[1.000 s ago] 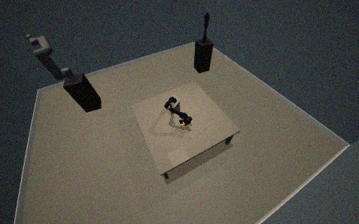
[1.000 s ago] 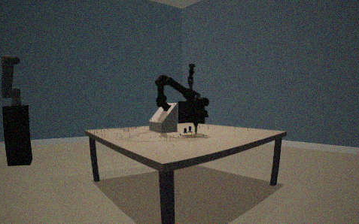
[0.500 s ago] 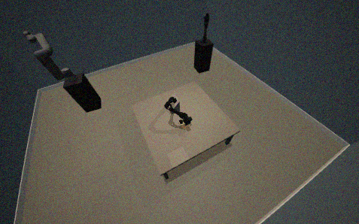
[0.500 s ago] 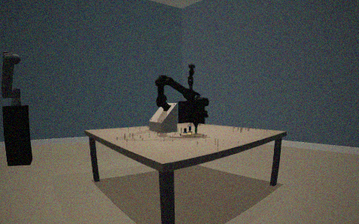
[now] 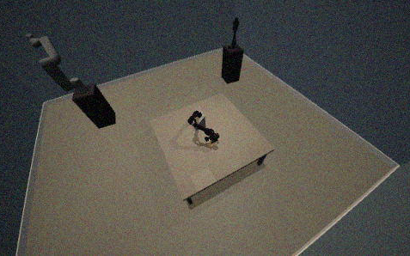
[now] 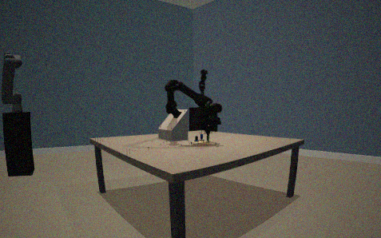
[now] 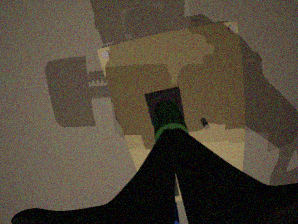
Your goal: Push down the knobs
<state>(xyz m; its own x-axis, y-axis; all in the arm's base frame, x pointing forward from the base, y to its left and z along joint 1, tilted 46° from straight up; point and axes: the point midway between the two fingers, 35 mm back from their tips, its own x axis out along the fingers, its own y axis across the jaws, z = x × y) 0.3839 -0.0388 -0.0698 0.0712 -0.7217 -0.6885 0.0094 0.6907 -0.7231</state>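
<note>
The blue knob is 80 mm behind my gripper tip and 20 mm below it.
</note>
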